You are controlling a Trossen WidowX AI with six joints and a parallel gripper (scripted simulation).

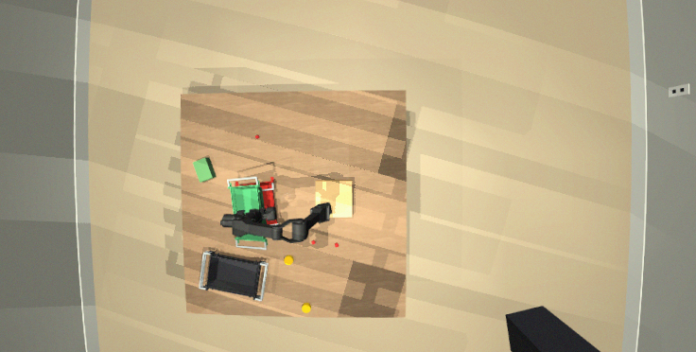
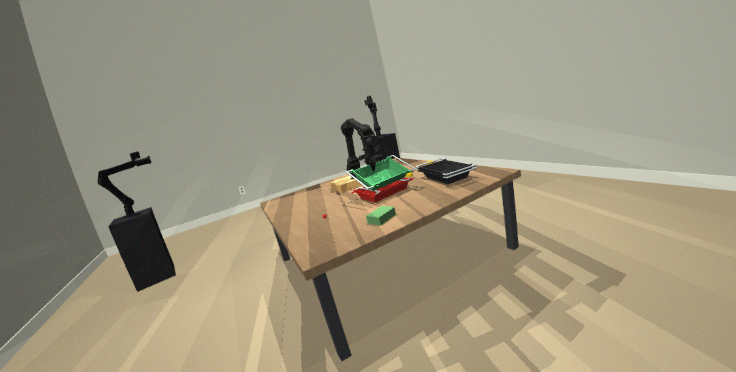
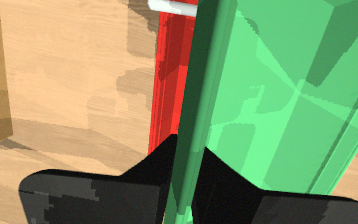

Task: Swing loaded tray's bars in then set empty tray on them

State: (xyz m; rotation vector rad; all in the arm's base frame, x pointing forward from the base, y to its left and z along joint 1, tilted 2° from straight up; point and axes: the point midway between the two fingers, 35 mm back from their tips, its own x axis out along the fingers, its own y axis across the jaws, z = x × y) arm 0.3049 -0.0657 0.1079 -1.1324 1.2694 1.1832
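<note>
Now: the green tray 9 cm ahead of my gripper tip, 1 cm to the right of it and 1 cm below it. Also, from my gripper tip: green block (34 cm ahead, 27 cm to the right, 12 cm below).
</note>
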